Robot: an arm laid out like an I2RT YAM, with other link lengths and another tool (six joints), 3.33 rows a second.
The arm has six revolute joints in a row. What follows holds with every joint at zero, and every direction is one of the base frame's. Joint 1 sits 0.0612 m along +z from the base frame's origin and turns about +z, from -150 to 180 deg. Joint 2 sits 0.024 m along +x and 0.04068 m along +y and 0.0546 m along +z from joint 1 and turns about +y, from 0 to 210 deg. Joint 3 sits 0.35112 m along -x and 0.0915 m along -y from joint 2 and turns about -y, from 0 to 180 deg. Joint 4 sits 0.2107 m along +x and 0.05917 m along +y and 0.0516 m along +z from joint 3 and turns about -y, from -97 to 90 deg. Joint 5 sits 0.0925 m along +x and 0.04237 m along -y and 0.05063 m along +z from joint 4 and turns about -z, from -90 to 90 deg. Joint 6 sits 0.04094 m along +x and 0.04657 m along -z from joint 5 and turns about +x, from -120 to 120 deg. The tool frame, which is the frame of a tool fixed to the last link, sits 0.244 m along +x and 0.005 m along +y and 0.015 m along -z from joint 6; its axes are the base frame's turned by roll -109.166, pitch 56.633 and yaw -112.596 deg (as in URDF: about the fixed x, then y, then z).
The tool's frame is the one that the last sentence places.
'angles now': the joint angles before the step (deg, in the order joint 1, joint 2, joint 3, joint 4, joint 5, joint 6). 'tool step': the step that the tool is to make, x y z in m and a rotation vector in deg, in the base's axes. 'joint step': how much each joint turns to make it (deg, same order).
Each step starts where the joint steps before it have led.
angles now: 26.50 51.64 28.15 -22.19 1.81 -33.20
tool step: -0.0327 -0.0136 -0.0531 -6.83 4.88 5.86
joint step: 0.06 1.75 -6.38 0.87 -0.80 -6.95
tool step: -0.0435 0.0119 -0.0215 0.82 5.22 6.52
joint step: -0.03 -1.99 -1.60 -4.83 -6.26 -3.62
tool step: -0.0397 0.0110 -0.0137 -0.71 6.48 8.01
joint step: -0.01 2.55 1.12 -5.54 -5.88 -5.96
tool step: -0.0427 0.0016 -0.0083 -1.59 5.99 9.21
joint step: 0.05 2.52 1.56 -7.05 -4.55 -8.27
